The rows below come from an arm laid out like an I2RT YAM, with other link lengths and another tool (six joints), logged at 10 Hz.
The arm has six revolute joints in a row. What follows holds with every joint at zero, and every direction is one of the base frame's.
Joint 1 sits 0.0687 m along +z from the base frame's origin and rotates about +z.
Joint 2 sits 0.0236 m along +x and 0.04 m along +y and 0.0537 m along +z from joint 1 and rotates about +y.
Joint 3 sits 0.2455 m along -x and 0.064 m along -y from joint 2 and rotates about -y.
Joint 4 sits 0.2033 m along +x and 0.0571 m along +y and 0.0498 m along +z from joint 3 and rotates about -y.
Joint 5 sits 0.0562 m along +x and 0.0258 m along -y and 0.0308 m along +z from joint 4 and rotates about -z.
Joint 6 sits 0.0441 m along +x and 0.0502 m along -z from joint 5 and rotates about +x.
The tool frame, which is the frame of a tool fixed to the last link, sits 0.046 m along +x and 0.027 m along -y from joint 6; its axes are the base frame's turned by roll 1.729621, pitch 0.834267 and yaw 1.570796 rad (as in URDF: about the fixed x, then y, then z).
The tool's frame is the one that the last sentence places.
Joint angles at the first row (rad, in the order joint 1, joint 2, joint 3, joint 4, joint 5, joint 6):
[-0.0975 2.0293 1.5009 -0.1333 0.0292 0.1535]
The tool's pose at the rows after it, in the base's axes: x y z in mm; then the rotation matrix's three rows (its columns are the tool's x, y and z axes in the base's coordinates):
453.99 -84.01 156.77; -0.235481 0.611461 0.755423; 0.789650 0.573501 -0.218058; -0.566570 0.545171 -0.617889
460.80 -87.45 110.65; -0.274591 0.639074 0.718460; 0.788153 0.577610 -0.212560; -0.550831 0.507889 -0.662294
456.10 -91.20 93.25; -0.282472 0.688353 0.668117; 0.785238 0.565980 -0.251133; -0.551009 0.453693 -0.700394
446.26 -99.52 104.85; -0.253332 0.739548 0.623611; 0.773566 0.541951 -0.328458; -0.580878 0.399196 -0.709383
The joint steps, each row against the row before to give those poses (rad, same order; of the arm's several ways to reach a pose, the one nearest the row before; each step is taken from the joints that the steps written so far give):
[-0.0419 0.1026 0.0095 0.2033 -0.0229 -0.0431]
[-0.0065 0.1186 -0.0022 0.0614 -0.0069 -0.0141]
[-0.0008 0.0359 -0.0004 -0.0221 0.0450 -0.0053]
[-0.0057 -0.0374 -0.0012 -0.0645 0.0805 -0.0065]

